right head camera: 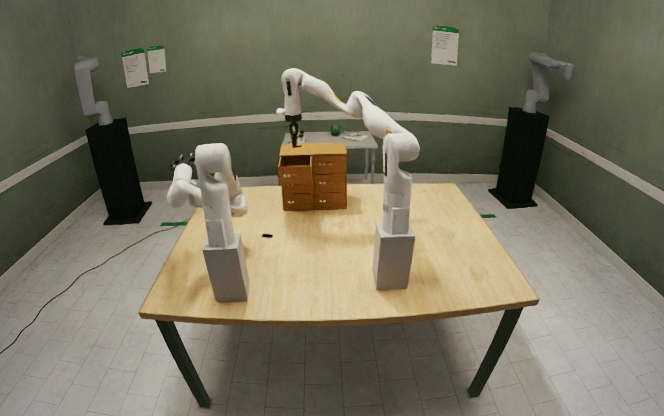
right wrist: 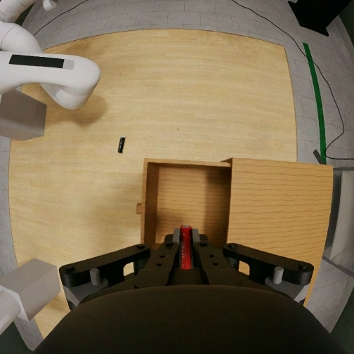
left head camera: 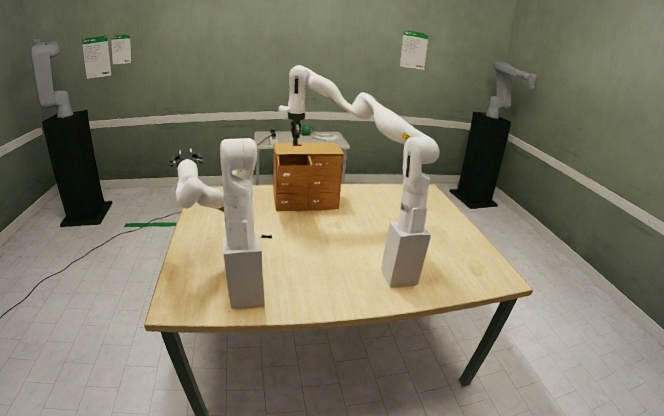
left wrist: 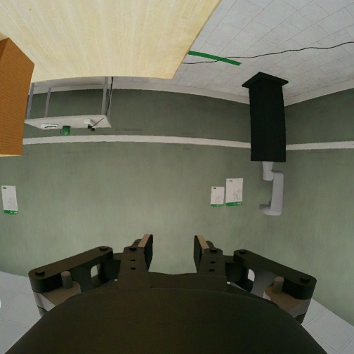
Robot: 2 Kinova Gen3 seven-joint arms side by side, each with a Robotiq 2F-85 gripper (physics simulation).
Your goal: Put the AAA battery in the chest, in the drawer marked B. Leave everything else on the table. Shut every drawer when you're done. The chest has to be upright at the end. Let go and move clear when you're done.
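Where they show: left gripper, fingertip midpoint: (right head camera: pixel 187 155) (left head camera: pixel 185 151); right gripper, fingertip midpoint: (right head camera: pixel 294 146) (left head camera: pixel 295 145); left arm's base, link origin: (right head camera: pixel 222 241) (left head camera: pixel 241 243); right arm's base, link origin: (right head camera: pixel 395 229) (left head camera: pixel 410 228).
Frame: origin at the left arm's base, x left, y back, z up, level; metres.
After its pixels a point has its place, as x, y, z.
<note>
The wooden chest (left head camera: pixel 325 149) {-0.323, -0.719, 0.075} (right head camera: pixel 327 149) {-0.311, -0.721, 0.075} (left wrist: pixel 12 100) (right wrist: pixel 280 200) stands upright at the back of the table. Its top-left drawer (left head camera: pixel 294 174) {-0.173, -0.514, 0.022} (right head camera: pixel 296 175) {-0.185, -0.515, 0.020} (right wrist: pixel 192 200) is pulled out, and its inside looks empty where it shows; its letter is not readable. The other drawers look shut. My right gripper (left head camera: pixel 296 142) {-0.171, -0.584, 0.133} (right head camera: pixel 294 144) {-0.171, -0.584, 0.133} (right wrist: pixel 185 238) is shut on the red AAA battery (right wrist: pixel 186 250) and points down above the open drawer, near one side of it in the right wrist view. My left gripper (left head camera: pixel 186 154) {0.284, -0.391, 0.171} (right head camera: pixel 182 159) {0.284, -0.391, 0.171} (left wrist: pixel 173 245) is open and empty, left of the chest.
A small black object (left head camera: pixel 267 236) {-0.059, -0.382, -0.218} (right head camera: pixel 267 235) {-0.057, -0.382, -0.218} (right wrist: pixel 121 144) lies on the table (left head camera: pixel 330 260) {-0.323, -0.225, -0.228} (right head camera: pixel 320 260) {-0.311, -0.224, -0.228} (right wrist: pixel 200 75) in front of the chest. A grey side table (left head camera: pixel 343 141) (right head camera: pixel 370 142) with a green mug (left head camera: pixel 306 130) (right head camera: pixel 335 130) stands behind the chest.
</note>
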